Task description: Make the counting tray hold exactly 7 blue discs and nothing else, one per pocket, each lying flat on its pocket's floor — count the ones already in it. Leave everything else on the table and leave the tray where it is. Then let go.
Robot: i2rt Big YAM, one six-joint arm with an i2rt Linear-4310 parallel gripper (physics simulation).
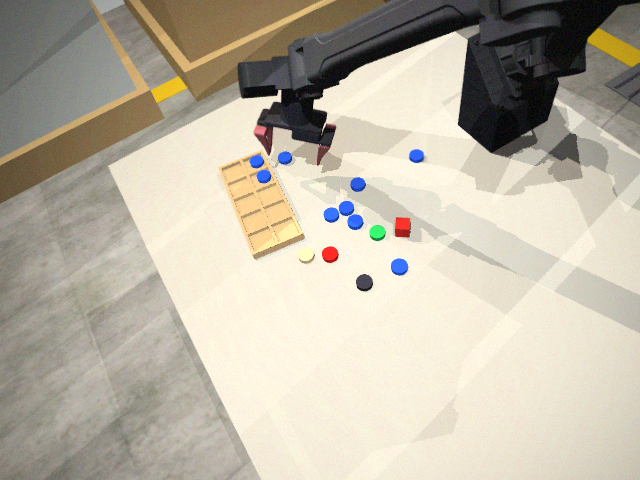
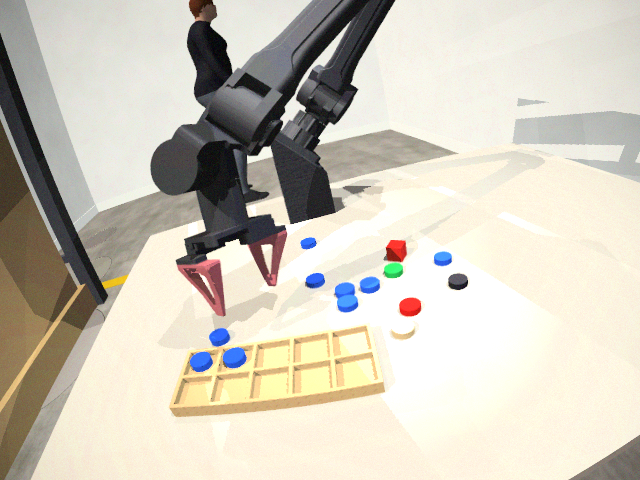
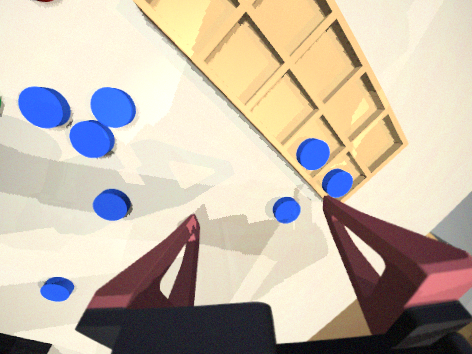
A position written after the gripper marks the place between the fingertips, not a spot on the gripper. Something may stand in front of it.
The gripper point(image 2: 248, 300) is open and holds nothing. Also in view: a wooden counting tray point(image 2: 339, 364).
The wooden counting tray is seen too in image 1 point(image 1: 268, 223) and in image 3 point(image 3: 293, 77). The gripper also shows in image 1 point(image 1: 293, 158) and in image 3 point(image 3: 258, 211).
